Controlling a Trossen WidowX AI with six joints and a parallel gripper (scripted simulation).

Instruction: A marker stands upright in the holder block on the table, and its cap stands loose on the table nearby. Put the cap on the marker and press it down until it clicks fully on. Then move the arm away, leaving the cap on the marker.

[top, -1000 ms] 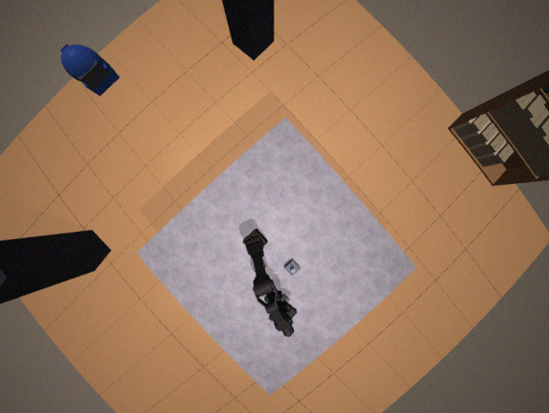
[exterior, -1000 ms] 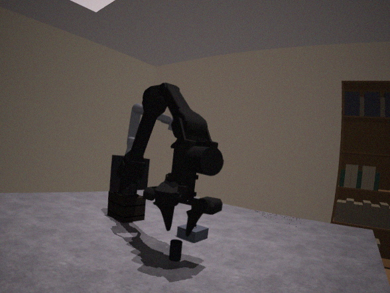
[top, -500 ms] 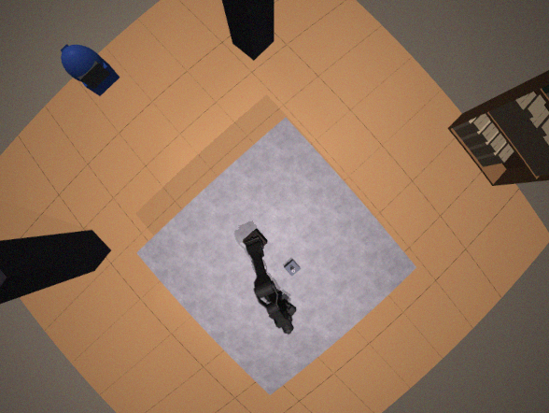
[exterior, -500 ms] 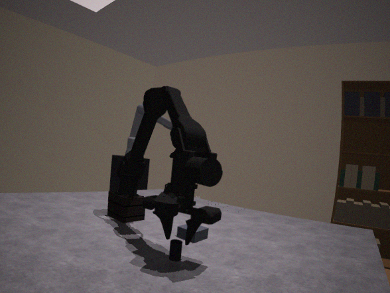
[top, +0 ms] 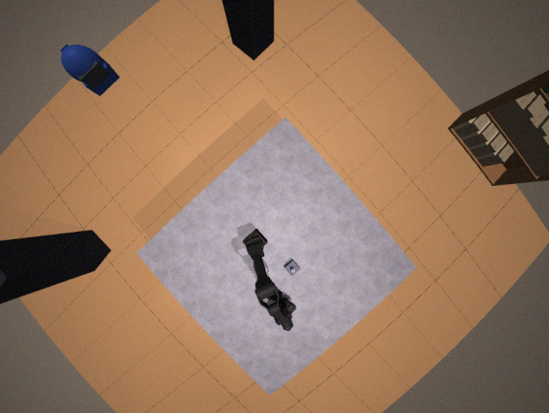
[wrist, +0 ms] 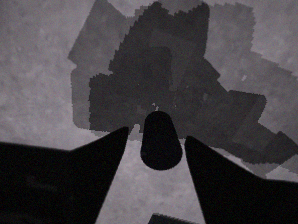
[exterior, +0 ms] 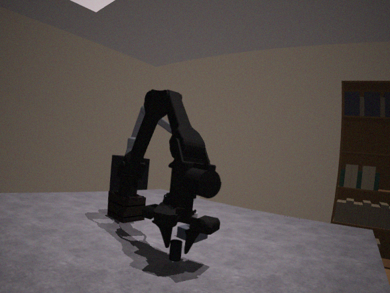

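My gripper tip is now right at the dark marker cap. The rest, counted from my gripper tip: grey holder block: 170 mm to the left, 60 mm behind, 10 mm below.
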